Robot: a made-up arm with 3 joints. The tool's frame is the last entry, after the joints. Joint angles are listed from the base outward. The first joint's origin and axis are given. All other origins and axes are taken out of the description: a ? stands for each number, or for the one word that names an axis. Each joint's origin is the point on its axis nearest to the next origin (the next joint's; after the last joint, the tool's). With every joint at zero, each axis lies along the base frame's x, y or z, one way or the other. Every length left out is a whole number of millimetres.
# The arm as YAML. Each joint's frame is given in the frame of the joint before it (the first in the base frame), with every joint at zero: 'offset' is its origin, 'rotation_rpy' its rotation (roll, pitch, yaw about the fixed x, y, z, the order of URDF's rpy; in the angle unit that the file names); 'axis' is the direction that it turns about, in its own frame. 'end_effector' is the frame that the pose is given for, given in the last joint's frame.
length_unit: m
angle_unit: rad
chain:
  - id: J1
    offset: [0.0, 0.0, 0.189]
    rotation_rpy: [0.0, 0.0, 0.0]
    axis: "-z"
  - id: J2
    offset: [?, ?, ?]
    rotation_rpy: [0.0, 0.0, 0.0]
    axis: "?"
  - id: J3
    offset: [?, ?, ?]
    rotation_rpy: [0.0, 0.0, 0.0]
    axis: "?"
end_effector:
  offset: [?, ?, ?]
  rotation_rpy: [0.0, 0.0, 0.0]
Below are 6 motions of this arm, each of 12 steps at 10 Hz.
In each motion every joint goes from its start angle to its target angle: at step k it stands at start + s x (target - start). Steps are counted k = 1, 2, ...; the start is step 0. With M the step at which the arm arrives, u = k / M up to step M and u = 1 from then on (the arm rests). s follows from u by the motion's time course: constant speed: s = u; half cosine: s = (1 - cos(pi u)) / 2; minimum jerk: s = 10 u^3 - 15 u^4 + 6 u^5.
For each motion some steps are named. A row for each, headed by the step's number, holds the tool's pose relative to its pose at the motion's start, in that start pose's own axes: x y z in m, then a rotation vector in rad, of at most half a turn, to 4 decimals.
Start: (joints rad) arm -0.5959 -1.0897 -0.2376
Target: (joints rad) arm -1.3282 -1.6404 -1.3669
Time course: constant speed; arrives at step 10
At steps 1, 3, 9, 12:
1: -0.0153 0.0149 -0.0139 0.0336 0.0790 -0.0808
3: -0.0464 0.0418 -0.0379 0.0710 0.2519 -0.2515
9: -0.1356 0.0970 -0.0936 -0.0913 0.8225 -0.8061
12: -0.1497 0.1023 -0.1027 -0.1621 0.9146 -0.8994

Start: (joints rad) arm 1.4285 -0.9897 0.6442
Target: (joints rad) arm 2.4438 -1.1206 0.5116
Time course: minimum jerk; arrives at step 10
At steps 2, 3, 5, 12:
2: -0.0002 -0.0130 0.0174 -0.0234 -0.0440 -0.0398
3: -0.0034 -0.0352 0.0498 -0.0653 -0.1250 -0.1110
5: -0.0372 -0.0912 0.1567 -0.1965 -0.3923 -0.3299
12: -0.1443 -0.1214 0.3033 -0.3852 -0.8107 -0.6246

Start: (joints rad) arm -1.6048 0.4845 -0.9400
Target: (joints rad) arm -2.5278 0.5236 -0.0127
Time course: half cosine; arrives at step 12
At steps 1, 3, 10, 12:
1: -0.0056 -0.0006 0.0024 0.0055 -0.0049 0.0297
3: -0.0470 -0.0083 0.0194 0.0449 -0.0452 0.2552
10: -0.2500 -0.1302 0.0842 0.1875 -0.4141 1.6059
12: -0.2630 -0.1445 0.0869 0.1905 -0.4567 1.7181

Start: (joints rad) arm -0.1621 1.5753 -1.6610
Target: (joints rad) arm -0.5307 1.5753 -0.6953
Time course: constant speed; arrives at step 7
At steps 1, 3, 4, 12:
1: 0.0017 -0.0105 0.0193 0.0527 0.0011 0.1377
3: 0.0083 -0.0334 0.0551 0.1580 -0.0185 0.4123
4: 0.0130 -0.0454 0.0716 0.2096 -0.0394 0.5488
12: 0.0320 -0.0820 0.1163 0.3540 -0.1466 0.9527

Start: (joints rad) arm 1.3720 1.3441 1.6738
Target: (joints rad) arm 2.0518 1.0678 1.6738
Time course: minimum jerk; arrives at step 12
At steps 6, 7, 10, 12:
6: -0.0270 -0.0003 -0.1220 0.3096 -0.1695 -0.0992
7: -0.0346 0.0075 -0.1590 0.4021 -0.2201 -0.1386
10: -0.0486 0.0344 -0.2313 0.5857 -0.3188 -0.2316
12: -0.0500 0.0383 -0.2392 0.6063 -0.3296 -0.2433

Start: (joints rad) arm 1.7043 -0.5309 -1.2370
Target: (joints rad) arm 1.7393 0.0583 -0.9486
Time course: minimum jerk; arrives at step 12
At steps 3, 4, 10, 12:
3: 0.0034 -0.0018 -0.0090 -0.0192 -0.0579 0.0267
4: 0.0075 -0.0038 -0.0179 -0.0409 -0.1168 0.0539
10: 0.0523 -0.0232 -0.0709 -0.2520 -0.5109 0.2374
12: 0.0550 -0.0243 -0.0728 -0.2643 -0.5283 0.2455

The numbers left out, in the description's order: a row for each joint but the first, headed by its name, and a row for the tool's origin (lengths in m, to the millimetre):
J2: xyz 0.377 0.081 0.0, axis -x
J3: xyz 0.0 0.111 -0.028, axis +z
tool: xyz -0.053 -0.006 0.0

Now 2 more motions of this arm.
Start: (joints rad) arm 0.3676 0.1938 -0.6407
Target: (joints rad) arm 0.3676 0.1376 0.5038
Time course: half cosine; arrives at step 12
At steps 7, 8, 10, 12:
7: 0.0166 -0.0327 0.0036 0.0347 0.0100 0.7203
8: 0.0222 -0.0372 0.0040 0.0425 0.0091 0.8582
10: 0.0319 -0.0422 0.0044 0.0547 0.0059 1.0676
12: 0.0357 -0.0436 0.0045 0.0592 0.0041 1.1442

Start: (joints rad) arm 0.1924 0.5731 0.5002
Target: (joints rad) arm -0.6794 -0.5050 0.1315
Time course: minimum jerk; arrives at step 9
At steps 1, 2, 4, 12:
1: 0.0003 0.0036 0.0028 0.0083 -0.0107 0.0042
2: 0.0008 0.0242 0.0186 0.0570 -0.0683 0.0293
4: -0.0230 0.1222 0.0939 0.3336 -0.2860 0.1823
12: -0.1601 0.2538 0.2013 0.9249 -0.3342 0.5751

